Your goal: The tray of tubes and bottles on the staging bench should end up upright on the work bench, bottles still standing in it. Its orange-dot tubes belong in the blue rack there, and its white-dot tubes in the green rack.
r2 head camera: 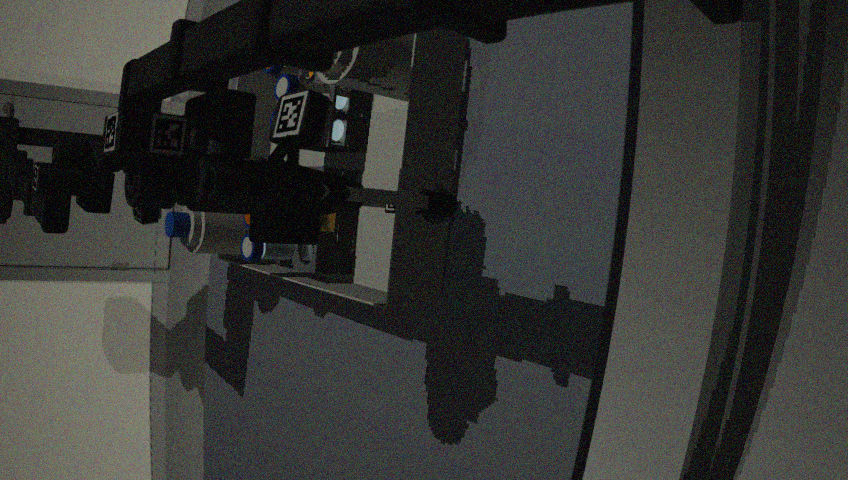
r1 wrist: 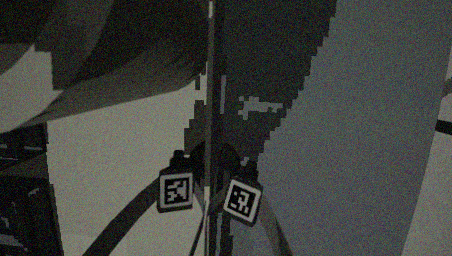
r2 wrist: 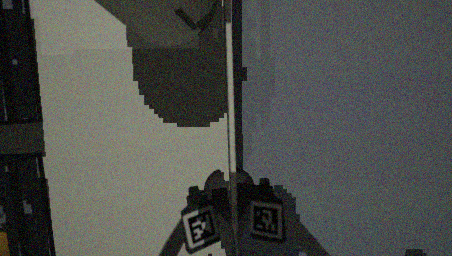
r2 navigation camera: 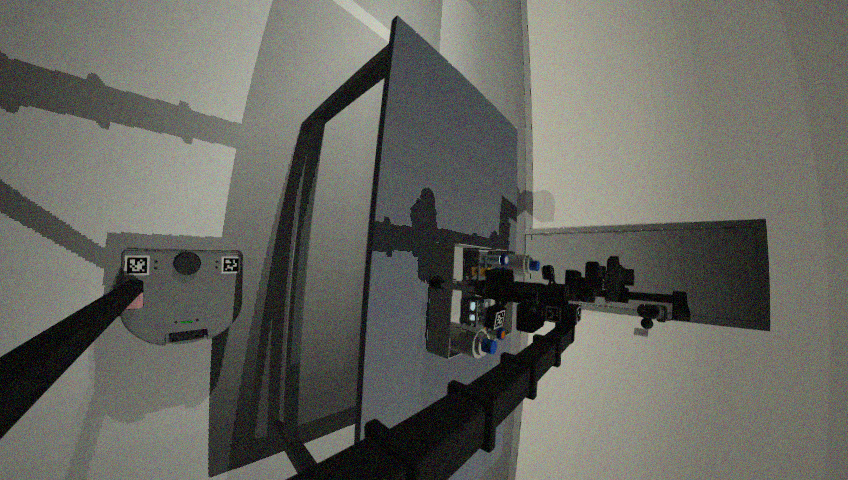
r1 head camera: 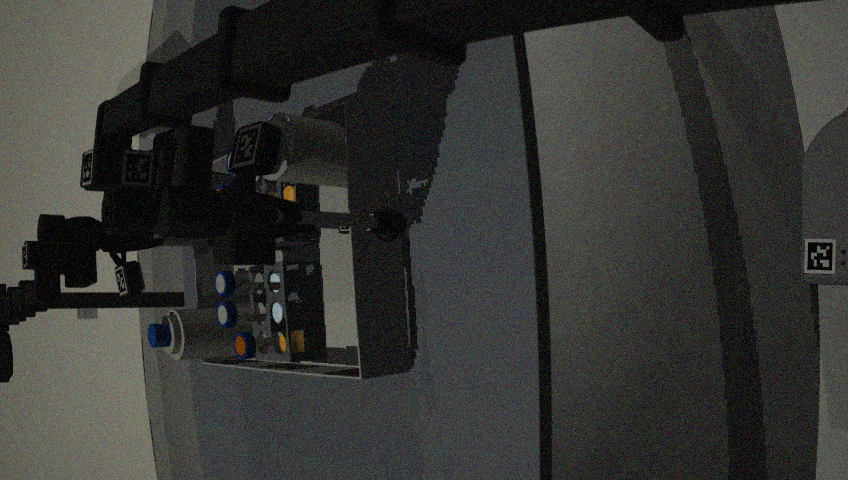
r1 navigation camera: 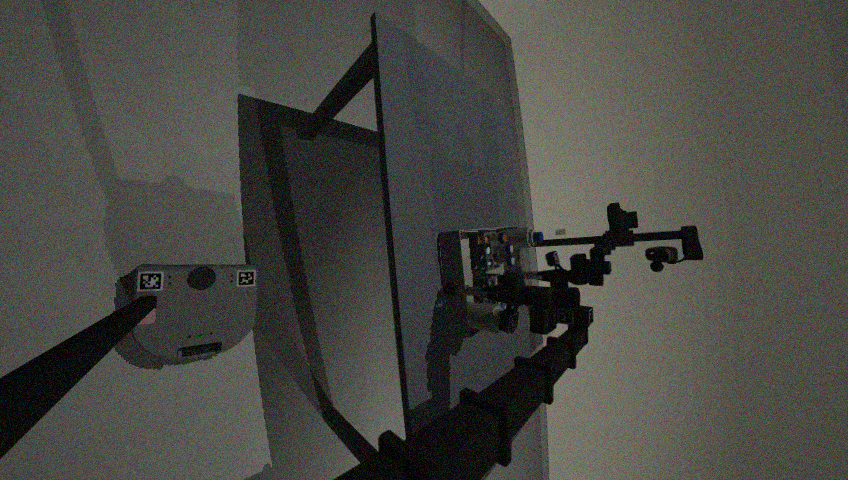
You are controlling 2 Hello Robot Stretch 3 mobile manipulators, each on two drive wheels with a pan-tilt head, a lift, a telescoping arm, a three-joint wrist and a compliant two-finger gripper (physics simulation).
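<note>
The grey tray [r1 head camera: 383, 309] [r1 navigation camera: 450, 255] [r2 head camera: 419, 249] [r2 navigation camera: 440, 327] is upright on the staging bench [r1 head camera: 476, 297] [r1 navigation camera: 440, 148] [r2 head camera: 535, 178] [r2 navigation camera: 440, 136]. Two large bottles [r2 head camera: 223, 231] [r2 navigation camera: 467, 343] stand at its two ends. White-dot tubes [r1 head camera: 226, 314] and an orange-dot tube [r1 head camera: 242, 344] stand in holders inside; arms hide others. The r1 gripper [r1 head camera: 374, 223] [r1 wrist: 215, 162] is shut on the tray's near long wall, one finger inside, one outside. The r2 gripper [r2 head camera: 431, 203] [r2 wrist: 231, 184] is shut on the same wall further along. The blue and green racks do not show.
The other robot's dark arm and mast show beyond the tray in the r1 navigation view [r1 navigation camera: 624, 234] and r2 navigation view [r2 navigation camera: 612, 282]. Each robot's own base [r1 navigation camera: 196, 315] [r2 navigation camera: 184, 297] is in front of the bench. A dark panel [r2 navigation camera: 714, 267] lies beyond the bench.
</note>
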